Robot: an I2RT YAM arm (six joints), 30 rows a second.
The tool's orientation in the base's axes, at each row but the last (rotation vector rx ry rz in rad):
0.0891 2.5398 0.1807
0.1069 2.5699 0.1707
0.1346 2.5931 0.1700
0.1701 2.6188 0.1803
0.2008 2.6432 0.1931
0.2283 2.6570 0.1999
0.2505 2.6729 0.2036
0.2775 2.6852 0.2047
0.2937 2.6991 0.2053
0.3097 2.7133 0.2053
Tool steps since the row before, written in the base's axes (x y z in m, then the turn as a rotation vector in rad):
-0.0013 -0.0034 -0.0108 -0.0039 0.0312 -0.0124
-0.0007 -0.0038 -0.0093 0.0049 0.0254 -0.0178
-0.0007 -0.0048 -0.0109 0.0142 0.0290 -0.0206
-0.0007 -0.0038 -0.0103 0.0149 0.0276 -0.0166
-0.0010 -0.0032 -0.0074 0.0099 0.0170 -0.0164
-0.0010 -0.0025 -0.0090 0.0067 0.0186 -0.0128
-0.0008 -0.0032 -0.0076 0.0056 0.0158 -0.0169
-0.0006 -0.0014 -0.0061 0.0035 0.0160 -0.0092
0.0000 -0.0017 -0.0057 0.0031 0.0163 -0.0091
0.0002 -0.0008 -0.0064 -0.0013 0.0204 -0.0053
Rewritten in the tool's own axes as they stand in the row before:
0.0067 -0.0050 0.0077 0.0133 0.0289 0.0114
0.0051 -0.0051 0.0070 0.0081 0.0228 0.0201
0.0055 -0.0064 0.0084 0.0021 0.0265 0.0276
0.0049 -0.0054 0.0082 -0.0007 0.0258 0.0244
0.0037 -0.0045 0.0057 0.0017 0.0149 0.0208
0.0043 -0.0042 0.0072 0.0033 0.0167 0.0163
0.0032 -0.0046 0.0061 0.0054 0.0131 0.0191
0.0027 -0.0026 0.0051 0.0042 0.0144 0.0114
0.0018 -0.0027 0.0050 0.0046 0.0146 0.0111
0.0020 -0.0019 0.0058 0.0081 0.0184 0.0063

